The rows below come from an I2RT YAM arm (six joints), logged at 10 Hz.
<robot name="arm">
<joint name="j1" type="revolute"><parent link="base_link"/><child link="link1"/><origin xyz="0 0 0.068" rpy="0 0 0"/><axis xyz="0 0 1"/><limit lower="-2.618" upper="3.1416"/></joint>
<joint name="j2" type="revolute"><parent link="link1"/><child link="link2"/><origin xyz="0.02 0.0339 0.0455" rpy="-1.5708 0 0"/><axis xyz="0 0 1"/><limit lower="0" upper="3.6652"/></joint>
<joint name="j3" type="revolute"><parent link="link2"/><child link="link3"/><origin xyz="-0.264 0 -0.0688" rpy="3.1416 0 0"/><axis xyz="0 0 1"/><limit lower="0" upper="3.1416"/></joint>
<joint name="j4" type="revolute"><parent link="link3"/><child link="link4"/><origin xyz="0.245 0.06 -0.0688" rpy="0 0 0"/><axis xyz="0 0 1"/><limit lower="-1.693" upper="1.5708"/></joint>
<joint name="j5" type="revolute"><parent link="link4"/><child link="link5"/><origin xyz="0.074 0.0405 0.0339" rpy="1.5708 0 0"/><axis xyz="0 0 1"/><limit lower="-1.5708" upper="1.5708"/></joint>
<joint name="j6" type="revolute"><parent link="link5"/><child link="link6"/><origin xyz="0.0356 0 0.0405" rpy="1.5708 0 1.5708"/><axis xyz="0 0 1"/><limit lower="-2.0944" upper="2.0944"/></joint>
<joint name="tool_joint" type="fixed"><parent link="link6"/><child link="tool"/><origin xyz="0 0 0" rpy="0 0 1.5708"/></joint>
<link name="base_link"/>
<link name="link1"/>
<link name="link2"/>
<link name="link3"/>
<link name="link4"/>
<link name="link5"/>
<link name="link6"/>
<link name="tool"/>
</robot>
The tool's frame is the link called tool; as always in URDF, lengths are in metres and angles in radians.
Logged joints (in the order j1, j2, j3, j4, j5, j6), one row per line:
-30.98 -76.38 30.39 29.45 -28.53 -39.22
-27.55 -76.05 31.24 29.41 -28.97 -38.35
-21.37 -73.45 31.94 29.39 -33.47 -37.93
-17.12 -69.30 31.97 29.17 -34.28 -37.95
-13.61 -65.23 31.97 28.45 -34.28 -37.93
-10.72 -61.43 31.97 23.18 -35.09 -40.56
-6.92 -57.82 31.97 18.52 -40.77 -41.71
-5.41 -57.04 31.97 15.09 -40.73 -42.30
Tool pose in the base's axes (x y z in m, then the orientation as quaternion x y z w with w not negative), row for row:
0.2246 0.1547 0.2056 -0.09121 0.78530 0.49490 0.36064
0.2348 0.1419 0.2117 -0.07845 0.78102 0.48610 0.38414
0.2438 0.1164 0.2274 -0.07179 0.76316 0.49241 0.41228
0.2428 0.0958 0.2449 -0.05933 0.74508 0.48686 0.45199
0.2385 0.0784 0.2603 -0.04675 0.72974 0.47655 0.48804
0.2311 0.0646 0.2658 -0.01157 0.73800 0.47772 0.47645
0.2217 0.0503 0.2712 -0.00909 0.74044 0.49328 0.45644
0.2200 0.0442 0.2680 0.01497 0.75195 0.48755 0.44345
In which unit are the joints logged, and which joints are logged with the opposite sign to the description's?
The joints are logged in degrees. Opposite sign: j1, j2, j6.
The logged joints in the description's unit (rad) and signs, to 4 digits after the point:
0.5407 1.3331 0.5304 0.5140 -0.4979 0.6845
0.4808 1.3273 0.5452 0.5133 -0.5056 0.6693
0.3730 1.2819 0.5575 0.5130 -0.5842 0.6620
0.2988 1.2095 0.5580 0.5091 -0.5983 0.6624
0.2375 1.1385 0.5580 0.4965 -0.5983 0.6620
0.1871 1.0722 0.5580 0.4046 -0.6124 0.7079
0.1208 1.0091 0.5580 0.3232 -0.7116 0.7280
0.0944 0.9955 0.5580 0.2634 -0.7109 0.7383

